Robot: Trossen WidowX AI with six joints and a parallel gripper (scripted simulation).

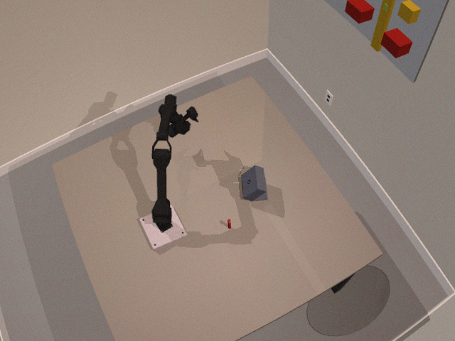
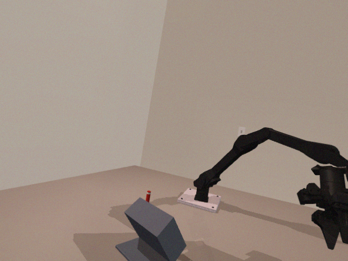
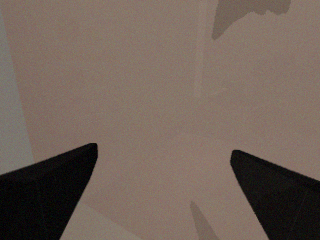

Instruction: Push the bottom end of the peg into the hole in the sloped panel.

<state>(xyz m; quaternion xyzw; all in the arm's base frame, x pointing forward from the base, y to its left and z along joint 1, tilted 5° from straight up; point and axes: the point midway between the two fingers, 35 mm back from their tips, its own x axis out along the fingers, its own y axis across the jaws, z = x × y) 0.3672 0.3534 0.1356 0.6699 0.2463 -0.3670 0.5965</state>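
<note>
The red peg lies 54 cm to the right of my gripper tip, 15 cm behind it and 4 cm below it. The rest, counted from my gripper tip: sloped panel (44 cm to the right, 7 cm ahead, 4 cm below); blue-grey foot (45 cm to the right, 10 cm below, 9 cm ahead).
</note>
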